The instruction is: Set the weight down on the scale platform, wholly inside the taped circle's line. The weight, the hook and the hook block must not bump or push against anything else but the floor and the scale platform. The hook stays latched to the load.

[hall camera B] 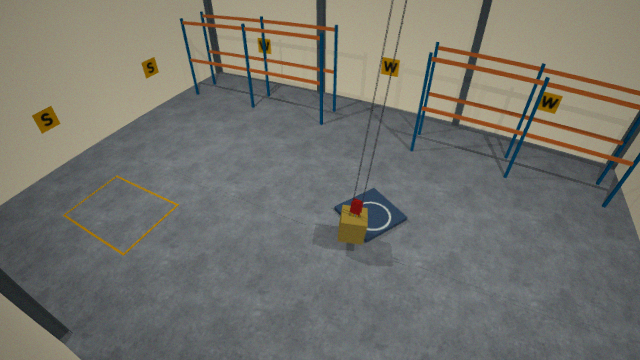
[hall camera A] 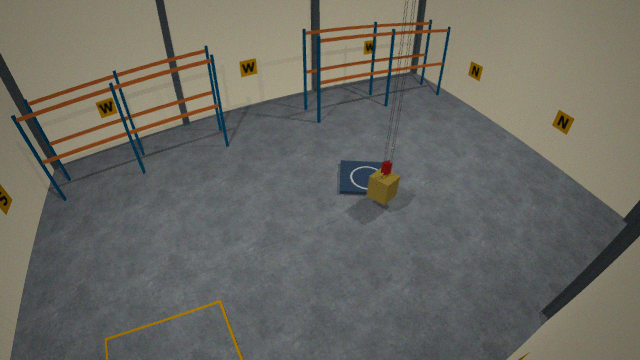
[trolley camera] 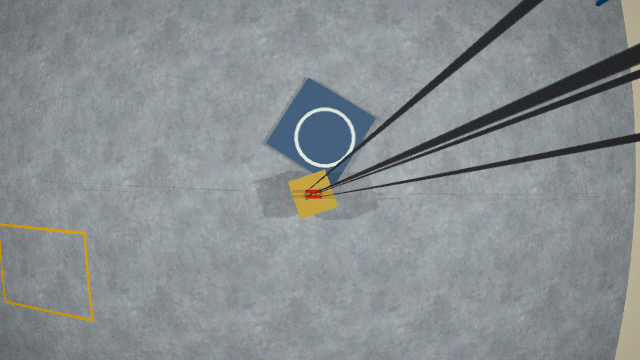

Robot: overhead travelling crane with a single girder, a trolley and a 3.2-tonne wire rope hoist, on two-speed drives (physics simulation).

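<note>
The weight, a yellow block (hall camera A: pixel 383 189) (hall camera B: pixel 353 230) (trolley camera: pixel 305 207), hangs in the air from the red hook block (hall camera A: pixel 386 167) (hall camera B: pixel 356 206) (trolley camera: pixel 313 194). The hook is too small to make out, but the block hangs by it. The ropes slant. The blue scale platform (hall camera A: pixel 346 187) (hall camera B: pixel 398 218) (trolley camera: pixel 308 92) lies on the floor. In the trolley view the weight covers part of its lower corner and appears outside the white taped circle (hall camera A: pixel 351 177) (hall camera B: pixel 390 216) (trolley camera: pixel 296 137), below it. Shadows lie on the floor apart from the weight.
A blue and orange rack (hall camera A: pixel 319 100) (hall camera B: pixel 517 150) stands along the W wall. Another such rack (hall camera A: pixel 140 161) (hall camera B: pixel 321 100) stands farther along that wall. A yellow outlined rectangle (hall camera A: pixel 162 320) (hall camera B: pixel 94 234) (trolley camera: pixel 89 276) is marked on the floor away from the platform.
</note>
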